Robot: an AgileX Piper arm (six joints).
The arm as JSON. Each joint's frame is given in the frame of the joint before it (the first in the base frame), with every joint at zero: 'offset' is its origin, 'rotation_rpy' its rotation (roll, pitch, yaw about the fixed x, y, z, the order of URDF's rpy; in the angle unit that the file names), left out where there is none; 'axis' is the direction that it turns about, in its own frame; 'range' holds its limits. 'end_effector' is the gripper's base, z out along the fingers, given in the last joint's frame.
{
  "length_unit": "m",
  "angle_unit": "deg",
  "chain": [
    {
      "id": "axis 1",
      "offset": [
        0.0,
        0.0,
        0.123
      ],
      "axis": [
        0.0,
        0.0,
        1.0
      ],
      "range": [
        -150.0,
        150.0
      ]
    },
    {
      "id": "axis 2",
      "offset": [
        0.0,
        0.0,
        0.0
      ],
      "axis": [
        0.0,
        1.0,
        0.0
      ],
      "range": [
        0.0,
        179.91
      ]
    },
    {
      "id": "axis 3",
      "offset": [
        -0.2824,
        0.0,
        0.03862
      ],
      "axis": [
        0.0,
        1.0,
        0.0
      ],
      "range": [
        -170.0,
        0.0
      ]
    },
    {
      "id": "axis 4",
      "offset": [
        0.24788,
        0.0,
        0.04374
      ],
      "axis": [
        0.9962,
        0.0,
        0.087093
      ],
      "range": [
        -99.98,
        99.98
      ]
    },
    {
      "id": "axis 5",
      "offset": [
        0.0,
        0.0,
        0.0
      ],
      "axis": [
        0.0,
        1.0,
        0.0
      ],
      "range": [
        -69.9,
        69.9
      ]
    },
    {
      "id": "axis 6",
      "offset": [
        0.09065,
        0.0,
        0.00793
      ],
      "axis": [
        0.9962,
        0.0,
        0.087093
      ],
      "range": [
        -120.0,
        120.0
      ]
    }
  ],
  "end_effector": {
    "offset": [
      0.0,
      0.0,
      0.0
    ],
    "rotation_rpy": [
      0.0,
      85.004,
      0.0
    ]
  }
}
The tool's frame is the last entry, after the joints.
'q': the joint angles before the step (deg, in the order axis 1, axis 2, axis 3, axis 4, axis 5, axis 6). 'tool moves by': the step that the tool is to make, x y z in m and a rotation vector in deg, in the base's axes. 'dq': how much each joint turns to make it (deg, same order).
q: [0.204, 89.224, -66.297, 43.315, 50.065, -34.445]
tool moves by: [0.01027, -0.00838, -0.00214, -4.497, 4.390, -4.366]
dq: [0.000, 2.232, -3.594, -9.487, 1.083, 10.220]
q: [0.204, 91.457, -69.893, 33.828, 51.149, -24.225]
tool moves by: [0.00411, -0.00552, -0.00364, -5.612, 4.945, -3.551]
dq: [0.782, 1.579, -2.557, -10.227, 2.511, 9.941]
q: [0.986, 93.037, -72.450, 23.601, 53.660, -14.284]
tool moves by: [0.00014, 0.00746, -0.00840, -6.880, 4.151, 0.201]
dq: [3.180, 1.489, -1.096, -9.678, 2.345, 7.019]
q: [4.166, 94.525, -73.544, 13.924, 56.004, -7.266]
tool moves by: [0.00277, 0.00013, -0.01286, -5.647, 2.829, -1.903]
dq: [1.627, 1.852, -0.001, -7.542, 0.567, 6.154]
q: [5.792, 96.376, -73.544, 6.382, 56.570, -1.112]
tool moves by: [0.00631, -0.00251, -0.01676, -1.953, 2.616, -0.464]
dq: [-0.066, 2.763, 0.001, -2.069, -0.052, 1.112]
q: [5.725, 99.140, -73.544, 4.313, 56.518, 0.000]
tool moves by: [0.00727, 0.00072, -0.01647, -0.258, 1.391, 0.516]
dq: [0.000, 2.773, -0.001, 0.061, -1.326, -0.648]
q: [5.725, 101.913, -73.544, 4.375, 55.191, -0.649]
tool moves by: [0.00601, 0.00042, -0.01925, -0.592, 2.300, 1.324]
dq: [0.001, 3.126, 0.000, -0.106, -0.697, -1.350]
